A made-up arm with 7 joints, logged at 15 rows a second.
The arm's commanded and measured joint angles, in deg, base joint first. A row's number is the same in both.
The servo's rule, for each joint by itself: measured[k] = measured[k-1] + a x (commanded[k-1-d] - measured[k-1]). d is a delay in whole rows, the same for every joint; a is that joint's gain. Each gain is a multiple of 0.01, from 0.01 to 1. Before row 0 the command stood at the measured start. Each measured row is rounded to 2 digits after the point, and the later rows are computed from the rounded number. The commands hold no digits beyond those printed.
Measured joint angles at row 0: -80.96, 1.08, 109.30, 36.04, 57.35, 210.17, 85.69
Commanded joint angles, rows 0 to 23: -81.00, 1.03, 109.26, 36.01, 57.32, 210.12, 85.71; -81.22, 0.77, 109.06, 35.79, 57.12, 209.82, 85.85; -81.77, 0.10, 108.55, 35.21, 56.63, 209.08, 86.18; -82.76, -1.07, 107.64, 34.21, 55.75, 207.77, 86.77; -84.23, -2.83, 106.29, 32.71, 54.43, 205.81, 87.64; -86.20, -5.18, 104.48, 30.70, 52.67, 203.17, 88.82; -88.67, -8.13, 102.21, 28.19, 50.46, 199.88, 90.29; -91.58, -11.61, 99.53, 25.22, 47.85, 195.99, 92.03; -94.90, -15.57, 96.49, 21.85, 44.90, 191.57, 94.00; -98.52, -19.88, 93.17, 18.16, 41.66, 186.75, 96.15; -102.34, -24.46, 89.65, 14.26, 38.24, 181.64, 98.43; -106.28, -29.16, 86.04, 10.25, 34.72, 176.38, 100.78; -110.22, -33.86, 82.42, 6.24, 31.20, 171.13, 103.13; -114.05, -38.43, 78.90, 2.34, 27.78, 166.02, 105.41; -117.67, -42.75, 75.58, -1.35, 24.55, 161.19, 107.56; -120.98, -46.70, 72.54, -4.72, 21.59, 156.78, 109.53; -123.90, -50.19, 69.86, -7.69, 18.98, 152.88, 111.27; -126.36, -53.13, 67.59, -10.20, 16.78, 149.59, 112.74; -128.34, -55.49, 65.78, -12.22, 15.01, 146.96, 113.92; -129.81, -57.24, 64.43, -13.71, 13.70, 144.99, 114.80; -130.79, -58.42, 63.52, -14.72, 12.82, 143.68, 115.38; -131.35, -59.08, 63.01, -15.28, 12.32, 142.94, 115.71; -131.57, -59.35, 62.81, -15.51, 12.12, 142.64, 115.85; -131.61, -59.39, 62.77, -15.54, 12.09, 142.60, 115.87
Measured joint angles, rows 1 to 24: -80.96, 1.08, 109.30, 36.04, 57.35, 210.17, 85.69; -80.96, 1.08, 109.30, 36.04, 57.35, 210.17, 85.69; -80.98, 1.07, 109.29, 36.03, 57.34, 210.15, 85.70; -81.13, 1.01, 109.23, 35.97, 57.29, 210.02, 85.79; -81.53, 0.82, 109.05, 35.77, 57.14, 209.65, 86.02; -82.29, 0.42, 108.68, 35.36, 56.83, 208.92, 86.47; -83.49, -0.26, 108.06, 34.67, 56.30, 207.71, 87.17; -85.17, -1.29, 107.13, 33.64, 55.50, 205.94, 88.16; -87.34, -2.73, 105.85, 32.22, 54.39, 203.58, 89.44; -89.97, -4.59, 104.21, 30.40, 52.95, 200.62, 90.99; -93.03, -6.90, 102.20, 28.18, 51.18, 197.09, 92.80; -96.43, -9.63, 99.85, 25.57, 49.09, 193.06, 94.81; -100.09, -12.74, 97.20, 22.63, 46.70, 188.61, 96.98; -103.93, -16.19, 94.30, 19.41, 44.06, 183.84, 99.26; -107.83, -19.90, 91.21, 15.99, 41.23, 178.88, 101.58; -111.69, -23.79, 88.01, 12.44, 38.27, 173.86, 103.88; -115.40, -27.77, 84.78, 8.85, 35.25, 168.92, 106.09; -118.86, -31.75, 81.60, 5.32, 32.24, 164.19, 108.15; -121.98, -35.62, 78.55, 1.94, 29.32, 159.78, 110.02; -124.70, -39.30, 75.70, -1.22, 26.56, 155.81, 111.65; -126.96, -42.70, 73.12, -4.08, 24.02, 152.36, 113.01; -128.73, -45.75, 70.86, -6.58, 21.75, 149.49, 114.08; -130.01, -48.41, 68.95, -8.70, 19.79, 147.22, 114.86; -130.84, -50.65, 67.41, -10.41, 18.15, 145.55, 115.37
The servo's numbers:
d 2
a 0.62 0.21 0.26 0.26 0.22 0.39 0.60

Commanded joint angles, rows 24 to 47: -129.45, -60.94, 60.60, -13.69, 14.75, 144.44, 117.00; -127.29, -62.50, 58.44, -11.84, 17.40, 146.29, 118.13; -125.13, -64.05, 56.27, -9.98, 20.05, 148.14, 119.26; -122.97, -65.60, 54.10, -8.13, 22.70, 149.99, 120.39; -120.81, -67.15, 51.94, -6.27, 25.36, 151.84, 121.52; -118.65, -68.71, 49.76, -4.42, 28.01, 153.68, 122.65; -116.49, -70.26, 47.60, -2.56, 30.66, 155.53, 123.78; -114.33, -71.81, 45.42, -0.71, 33.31, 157.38, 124.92; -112.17, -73.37, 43.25, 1.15, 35.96, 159.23, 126.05; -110.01, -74.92, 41.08, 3.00, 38.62, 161.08, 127.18; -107.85, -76.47, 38.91, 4.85, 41.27, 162.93, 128.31; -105.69, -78.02, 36.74, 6.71, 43.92, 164.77, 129.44; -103.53, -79.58, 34.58, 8.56, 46.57, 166.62, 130.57; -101.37, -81.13, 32.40, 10.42, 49.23, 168.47, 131.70; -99.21, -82.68, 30.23, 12.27, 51.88, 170.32, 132.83; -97.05, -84.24, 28.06, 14.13, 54.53, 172.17, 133.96; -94.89, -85.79, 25.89, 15.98, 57.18, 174.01, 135.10; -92.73, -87.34, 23.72, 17.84, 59.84, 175.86, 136.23; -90.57, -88.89, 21.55, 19.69, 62.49, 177.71, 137.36; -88.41, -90.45, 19.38, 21.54, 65.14, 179.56, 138.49; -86.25, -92.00, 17.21, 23.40, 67.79, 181.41, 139.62; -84.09, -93.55, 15.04, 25.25, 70.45, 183.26, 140.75; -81.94, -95.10, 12.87, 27.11, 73.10, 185.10, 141.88; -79.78, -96.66, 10.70, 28.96, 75.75, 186.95, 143.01
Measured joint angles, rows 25 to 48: -131.29, -52.48, 66.21, -11.74, 16.82, 144.42, 115.66; -131.49, -53.93, 65.32, -12.73, 15.78, 143.71, 115.79; -130.23, -55.40, 64.09, -12.98, 15.55, 143.99, 116.52; -128.41, -56.89, 62.62, -12.68, 15.96, 144.89, 117.49; -126.38, -58.39, 60.97, -11.98, 16.86, 146.16, 118.55; -124.27, -59.90, 59.18, -10.98, 18.14, 147.65, 119.65; -122.12, -61.42, 57.30, -9.76, 19.73, 149.28, 120.77; -119.97, -62.95, 55.34, -8.37, 21.55, 151.00, 121.90; -117.81, -64.49, 53.33, -6.86, 23.55, 152.77, 123.03; -115.65, -66.03, 51.27, -5.26, 25.70, 154.57, 124.16; -113.49, -67.57, 49.18, -3.59, 27.96, 156.39, 125.29; -111.33, -69.11, 47.07, -1.88, 30.31, 158.22, 126.42; -109.17, -70.66, 44.95, -0.13, 32.72, 160.06, 127.55; -107.01, -72.21, 42.82, 1.65, 35.18, 161.90, 128.68; -104.85, -73.76, 40.68, 3.45, 37.69, 163.74, 129.81; -102.69, -75.31, 38.53, 5.26, 40.23, 165.58, 130.94; -100.53, -76.86, 36.37, 7.08, 42.79, 167.43, 132.07; -98.37, -78.41, 34.21, 8.91, 45.37, 169.28, 133.20; -96.21, -79.96, 32.05, 10.75, 47.97, 171.12, 134.34; -94.05, -81.51, 29.88, 12.59, 50.58, 172.97, 135.47; -91.89, -83.06, 27.71, 14.44, 53.20, 174.82, 136.60; -89.73, -84.61, 25.54, 16.29, 55.83, 176.67, 137.73; -87.57, -86.16, 23.37, 18.14, 58.46, 178.52, 138.86; -85.41, -87.71, 21.20, 19.99, 61.10, 180.37, 139.99
